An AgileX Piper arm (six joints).
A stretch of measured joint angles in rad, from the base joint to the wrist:
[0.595, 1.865, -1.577, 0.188, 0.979, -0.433]
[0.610, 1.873, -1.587, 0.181, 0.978, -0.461]
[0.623, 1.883, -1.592, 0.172, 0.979, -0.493]
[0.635, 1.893, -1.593, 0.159, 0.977, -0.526]
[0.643, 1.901, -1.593, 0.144, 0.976, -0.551]
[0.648, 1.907, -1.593, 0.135, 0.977, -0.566]
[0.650, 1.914, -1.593, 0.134, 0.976, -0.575]
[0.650, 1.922, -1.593, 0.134, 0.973, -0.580]
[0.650, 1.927, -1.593, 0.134, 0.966, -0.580]
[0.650, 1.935, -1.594, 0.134, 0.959, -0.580]
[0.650, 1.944, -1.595, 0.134, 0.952, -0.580]
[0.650, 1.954, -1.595, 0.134, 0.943, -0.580]
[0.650, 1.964, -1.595, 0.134, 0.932, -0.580]
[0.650, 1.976, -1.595, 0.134, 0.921, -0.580]
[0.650, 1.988, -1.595, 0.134, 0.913, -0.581]
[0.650, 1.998, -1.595, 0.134, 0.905, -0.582]
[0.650, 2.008, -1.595, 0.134, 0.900, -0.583]
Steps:
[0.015, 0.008, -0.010, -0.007, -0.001, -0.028]
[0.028, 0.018, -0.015, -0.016, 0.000, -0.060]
[0.040, 0.028, -0.016, -0.029, -0.002, -0.093]
[0.048, 0.036, -0.016, -0.044, -0.003, -0.118]
[0.053, 0.042, -0.016, -0.053, -0.002, -0.133]
[0.055, 0.049, -0.016, -0.054, -0.003, -0.142]
[0.055, 0.057, -0.016, -0.054, -0.006, -0.147]
[0.055, 0.062, -0.016, -0.054, -0.013, -0.147]
[0.055, 0.070, -0.017, -0.054, -0.020, -0.147]
[0.055, 0.079, -0.018, -0.054, -0.027, -0.147]
[0.055, 0.089, -0.018, -0.054, -0.036, -0.147]
[0.055, 0.099, -0.018, -0.054, -0.047, -0.147]
[0.055, 0.111, -0.018, -0.054, -0.058, -0.147]
[0.055, 0.123, -0.018, -0.054, -0.066, -0.148]
[0.055, 0.133, -0.018, -0.054, -0.074, -0.149]
[0.055, 0.143, -0.018, -0.054, -0.079, -0.150]

